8 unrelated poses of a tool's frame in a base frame.
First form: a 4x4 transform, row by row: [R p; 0 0 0 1], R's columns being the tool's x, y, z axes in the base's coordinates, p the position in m. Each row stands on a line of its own.
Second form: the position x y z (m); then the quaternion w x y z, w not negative. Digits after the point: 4 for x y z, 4 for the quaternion.
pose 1, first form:
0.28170 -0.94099 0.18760 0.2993
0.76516 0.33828 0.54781 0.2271
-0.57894 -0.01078 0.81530 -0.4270
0 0 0 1
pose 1, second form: 0.2993 0.2271 -0.4270 0.7803 -0.1790 0.2456 0.5467
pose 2, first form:
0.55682 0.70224 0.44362 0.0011
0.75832 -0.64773 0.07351 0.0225
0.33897 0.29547 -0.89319 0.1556
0 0 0 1
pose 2, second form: 0.0011 0.0225 0.1556 0.0631 0.8800 0.4149 0.2223
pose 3, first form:
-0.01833 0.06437 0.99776 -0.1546
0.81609 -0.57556 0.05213 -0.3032
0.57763 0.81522 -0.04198 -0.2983
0 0 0 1
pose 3, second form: -0.1546 -0.3032 -0.2983 0.3017 0.6323 0.3481 0.6229
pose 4, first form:
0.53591 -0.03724 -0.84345 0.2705
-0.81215 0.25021 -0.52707 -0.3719
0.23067 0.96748 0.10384 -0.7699
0 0 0 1
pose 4, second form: 0.2705 -0.3719 -0.7699 0.6874 0.5436 -0.3907 -0.2818
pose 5, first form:
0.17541 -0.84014 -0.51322 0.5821
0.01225 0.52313 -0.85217 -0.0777
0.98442 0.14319 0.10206 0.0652
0 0 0 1
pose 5, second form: 0.5821 -0.0777 0.0652 0.6709 0.3709 -0.5580 0.3176
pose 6, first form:
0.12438 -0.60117 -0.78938 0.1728
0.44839 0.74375 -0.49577 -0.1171
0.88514 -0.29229 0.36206 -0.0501
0 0 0 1
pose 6, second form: 0.1728 -0.1171 -0.0501 0.7467 0.0681 -0.5606 0.3514
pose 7, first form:
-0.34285 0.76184 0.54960 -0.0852
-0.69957 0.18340 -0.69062 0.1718
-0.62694 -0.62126 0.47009 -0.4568
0 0 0 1
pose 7, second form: -0.0852 0.1718 -0.4568 0.5724 0.0303 0.5138 -0.6383
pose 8, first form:
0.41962 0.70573 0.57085 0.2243
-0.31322 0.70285 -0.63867 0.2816
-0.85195 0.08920 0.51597 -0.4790
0 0 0 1
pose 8, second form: 0.2243 0.2816 -0.4790 0.8122 0.2241 0.4380 -0.3137
